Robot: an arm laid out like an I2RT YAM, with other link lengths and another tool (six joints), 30 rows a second.
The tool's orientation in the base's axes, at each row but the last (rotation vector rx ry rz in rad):
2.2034 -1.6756 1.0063
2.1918 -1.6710 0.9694
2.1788 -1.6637 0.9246
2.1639 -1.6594 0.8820
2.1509 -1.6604 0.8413
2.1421 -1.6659 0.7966
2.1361 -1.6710 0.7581
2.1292 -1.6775 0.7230
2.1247 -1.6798 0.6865
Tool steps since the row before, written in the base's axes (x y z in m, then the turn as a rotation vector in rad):
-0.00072 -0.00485 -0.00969 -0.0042 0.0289 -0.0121
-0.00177 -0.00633 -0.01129 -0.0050 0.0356 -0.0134
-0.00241 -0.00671 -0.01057 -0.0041 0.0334 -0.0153
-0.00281 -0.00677 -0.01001 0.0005 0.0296 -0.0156
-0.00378 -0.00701 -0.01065 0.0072 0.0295 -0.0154
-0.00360 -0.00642 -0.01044 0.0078 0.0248 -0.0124
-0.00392 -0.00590 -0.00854 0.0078 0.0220 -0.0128
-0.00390 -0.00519 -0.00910 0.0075 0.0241 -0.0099
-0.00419 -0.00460 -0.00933 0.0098 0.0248 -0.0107
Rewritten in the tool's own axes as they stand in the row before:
-0.00231 0.00462 0.00955 -0.0304 -0.0031 -0.0079
-0.00229 0.00610 0.01132 -0.0365 -0.0043 -0.0108
-0.00167 0.00625 0.01099 -0.0359 -0.0041 -0.0079
-0.00134 0.00615 0.01069 -0.0324 -0.0072 -0.0042
-0.00165 0.00686 0.01127 -0.0311 -0.0136 -0.0025
-0.00182 0.00615 0.01105 -0.0255 -0.0132 -0.0021
-0.00103 0.00590 0.00934 -0.0236 -0.0124 -0.0002
-0.00180 0.00551 0.00956 -0.0236 -0.0128 -0.0038
-0.00236 0.00542 0.00953 -0.0242 -0.0151 -0.0032

